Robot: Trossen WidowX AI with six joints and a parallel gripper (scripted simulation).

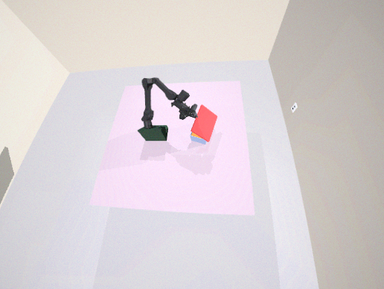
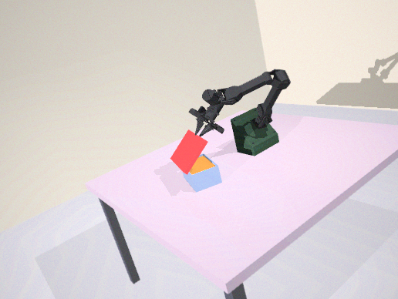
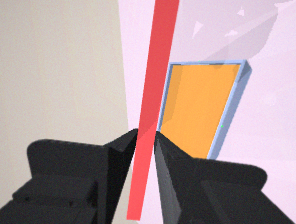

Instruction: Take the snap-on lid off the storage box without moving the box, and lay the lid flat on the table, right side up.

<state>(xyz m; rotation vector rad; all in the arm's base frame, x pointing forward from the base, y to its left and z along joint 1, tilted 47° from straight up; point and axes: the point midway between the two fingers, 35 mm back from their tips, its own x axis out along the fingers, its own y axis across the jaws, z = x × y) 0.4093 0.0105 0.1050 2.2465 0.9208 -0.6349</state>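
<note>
My gripper tip is 6 cm short of the red lid, 5 cm above it and 1 cm to the left of it. Round my gripper tip: light blue storage box (18 cm below, 3 cm ahead).
</note>
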